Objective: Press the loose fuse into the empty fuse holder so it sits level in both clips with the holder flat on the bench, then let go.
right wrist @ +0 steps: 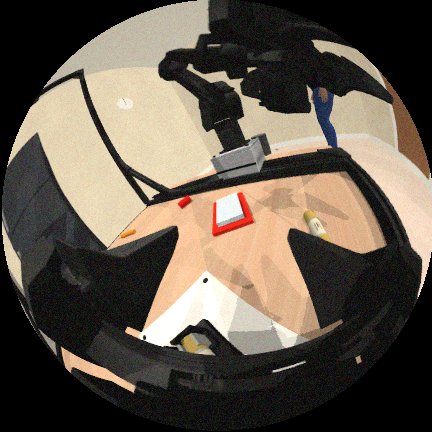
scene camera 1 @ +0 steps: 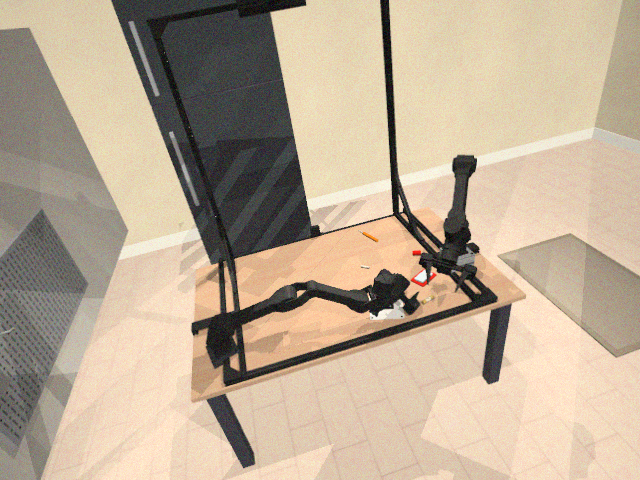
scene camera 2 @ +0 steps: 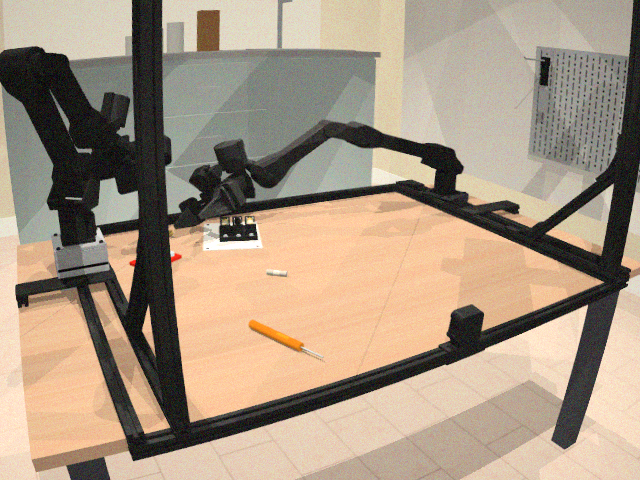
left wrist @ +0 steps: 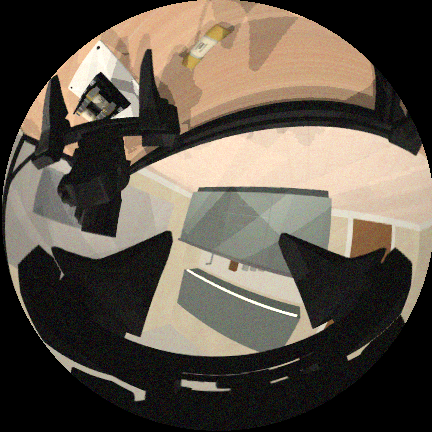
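Pixels of known places: left gripper, fingertip midpoint: (scene camera 1: 441, 288) (left wrist: 227, 237); right gripper, fingertip midpoint: (right wrist: 234, 232) (scene camera 1: 409, 283) (scene camera 2: 186, 222); left arm's base, link origin: (right wrist: 235, 146) (scene camera 2: 77, 238); right arm's base, link origin: (scene camera 1: 222, 348) (scene camera 2: 444, 192).
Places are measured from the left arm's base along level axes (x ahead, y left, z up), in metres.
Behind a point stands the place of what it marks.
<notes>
A thick fuse with gold caps and a pale label (scene camera 1: 428, 299) @(x 0.200, y 0.143, z -0.066 m) (left wrist: 204, 46) (right wrist: 316, 226) @(x 0.202, y 0.137, z -0.064 m) lies on the bench, apart from the holder. The black fuse holder (scene camera 2: 237, 233) @(x 0.347, y 0.051, z -0.062 m) (left wrist: 119, 95) @(x 0.325, y 0.107, z -0.070 m) stands on a white plate (scene camera 2: 232, 246) @(x 0.322, y 0.018, z -0.075 m) (left wrist: 100, 54) (right wrist: 200, 305) @(x 0.297, y 0.041, z -0.075 m); a gold-capped part shows inside it in the right wrist view, and I cannot tell which clips are empty. My left gripper (scene camera 1: 443, 287) @(x 0.201, y 0.236, z 0.063 m) (left wrist: 227, 237) @(x 0.201, y 0.236, z 0.063 m) is open and empty, raised above the bench near the loose fuse. My right gripper (left wrist: 102, 65) (right wrist: 234, 232) @(x 0.241, y 0.073, z -0.028 m) is open and empty, above the white plate. It partly hides the holder in scene camera 1.
A red-edged item with a white top (scene camera 1: 423, 277) @(x 0.159, y 0.024, z -0.063 m) (right wrist: 229, 210) @(x 0.167, y 0.023, z -0.063 m) lies between the arms. A small red block (scene camera 1: 416, 252) @(x 0.110, y -0.138, z -0.061 m) (right wrist: 184, 201) @(x 0.111, y -0.136, z -0.066 m), a small whitish cylinder (scene camera 1: 364, 267) @(x 0.347, y -0.150, z -0.072 m) (scene camera 2: 276, 272) @(x 0.341, y -0.156, z -0.070 m) and an orange-handled tool (scene camera 1: 369, 236) @(x 0.245, y -0.361, z -0.068 m) (scene camera 2: 275, 334) @(x 0.238, y -0.367, z -0.066 m) lie on the bench. Black frame rails edge it.
</notes>
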